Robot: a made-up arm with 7 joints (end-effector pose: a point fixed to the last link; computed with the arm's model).
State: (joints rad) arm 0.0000 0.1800 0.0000 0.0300 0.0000 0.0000 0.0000
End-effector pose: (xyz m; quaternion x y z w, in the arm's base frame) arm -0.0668 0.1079 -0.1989 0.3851 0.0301 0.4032 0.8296
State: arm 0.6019 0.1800 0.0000 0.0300 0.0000 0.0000 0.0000
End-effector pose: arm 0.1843 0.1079 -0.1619 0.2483 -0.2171 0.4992 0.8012
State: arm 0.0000 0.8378 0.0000 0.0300 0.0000 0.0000 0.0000
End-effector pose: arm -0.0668 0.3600 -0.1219 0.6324 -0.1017 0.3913 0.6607
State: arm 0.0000 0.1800 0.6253 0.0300 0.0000 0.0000 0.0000
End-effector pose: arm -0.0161 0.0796 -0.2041 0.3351 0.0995 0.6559 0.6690
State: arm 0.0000 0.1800 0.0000 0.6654 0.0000 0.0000 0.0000
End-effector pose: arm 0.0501 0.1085 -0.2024 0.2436 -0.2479 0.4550 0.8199
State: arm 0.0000 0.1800 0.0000 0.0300 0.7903 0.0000 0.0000
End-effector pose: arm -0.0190 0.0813 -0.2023 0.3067 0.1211 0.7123 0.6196
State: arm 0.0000 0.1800 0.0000 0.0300 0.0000 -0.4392 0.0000
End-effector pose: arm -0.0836 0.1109 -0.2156 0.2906 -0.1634 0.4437 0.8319
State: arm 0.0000 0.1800 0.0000 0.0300 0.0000 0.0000 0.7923
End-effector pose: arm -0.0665 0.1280 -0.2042 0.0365 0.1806 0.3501 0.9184
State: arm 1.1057 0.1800 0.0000 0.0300 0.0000 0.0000 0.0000
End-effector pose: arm 0.3475 0.1079 -0.0245 0.1160 -0.4100 0.5453 0.7218
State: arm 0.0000 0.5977 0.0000 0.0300 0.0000 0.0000 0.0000
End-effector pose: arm -0.0668 0.2745 -0.1692 0.5487 -0.0541 0.4007 0.7317
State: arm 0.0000 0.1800 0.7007 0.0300 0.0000 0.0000 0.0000
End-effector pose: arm -0.0091 0.0784 -0.2043 0.3268 0.1074 0.6825 0.6449
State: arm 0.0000 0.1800 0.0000 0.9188 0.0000 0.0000 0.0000
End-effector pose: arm 0.0934 0.1051 -0.1836 0.1795 -0.3533 0.4631 0.7928
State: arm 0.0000 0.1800 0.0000 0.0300 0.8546 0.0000 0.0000
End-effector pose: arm -0.0144 0.0809 -0.2023 0.2980 0.1278 0.7332 0.5977
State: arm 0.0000 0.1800 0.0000 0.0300 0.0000 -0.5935 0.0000
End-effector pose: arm -0.0875 0.1122 -0.2229 0.2539 -0.2300 0.4529 0.8231
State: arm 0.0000 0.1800 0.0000 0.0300 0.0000 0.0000 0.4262
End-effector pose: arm -0.0667 0.1193 -0.1998 0.2017 0.1132 0.3821 0.8947
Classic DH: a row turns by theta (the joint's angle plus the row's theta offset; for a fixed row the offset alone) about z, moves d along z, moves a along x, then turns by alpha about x. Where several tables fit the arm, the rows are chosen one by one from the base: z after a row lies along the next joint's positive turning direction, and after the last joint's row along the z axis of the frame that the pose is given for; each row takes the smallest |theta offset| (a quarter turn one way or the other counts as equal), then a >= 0, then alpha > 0; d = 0 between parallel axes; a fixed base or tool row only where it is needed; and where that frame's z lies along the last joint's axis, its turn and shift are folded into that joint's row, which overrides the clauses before.
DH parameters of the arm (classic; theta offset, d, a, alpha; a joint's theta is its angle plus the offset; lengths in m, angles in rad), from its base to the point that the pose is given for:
base (fixed): 0 0.224 -0.001 1.5708
joint 1: -1.5708 -0.121 0.015 -1.5708
joint 2: -1.5708 0.004 0.022 1.5708
joint 3: -1.5708 -0.223 0.006 -1.5708
joint 4: 0 0.02 0.013 1.5708
joint 5: 0 -0.221 0.028 1.5708
joint 6: 1.5708 -0.045 0.02 1.5708
joint 7: 1.0251 0.0374 0.0149 1.9653
tool (fixed): -0.8228 0.0244 0 0

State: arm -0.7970 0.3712 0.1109 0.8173 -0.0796 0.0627 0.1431
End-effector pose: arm -0.2331 0.1984 -0.1181 0.4182 0.0205 0.2789 0.8643
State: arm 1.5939 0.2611 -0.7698 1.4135 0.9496 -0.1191 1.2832
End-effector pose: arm 0.3414 -0.0053 0.3134 -0.4803 -0.5783 -0.4891 0.4424
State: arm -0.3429 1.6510 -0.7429 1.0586 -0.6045 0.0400 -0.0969
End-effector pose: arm 0.0246 0.5098 0.1124 0.5709 -0.2755 -0.5192 0.5733
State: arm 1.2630 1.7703 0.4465 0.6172 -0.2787 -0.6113 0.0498
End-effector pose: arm -0.0137 0.5639 0.2764 -0.5114 0.7672 -0.3646 0.1302
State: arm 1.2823 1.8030 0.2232 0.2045 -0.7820 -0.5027 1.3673
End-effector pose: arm -0.0777 0.5592 0.2147 0.4548 -0.3706 0.3382 0.7359
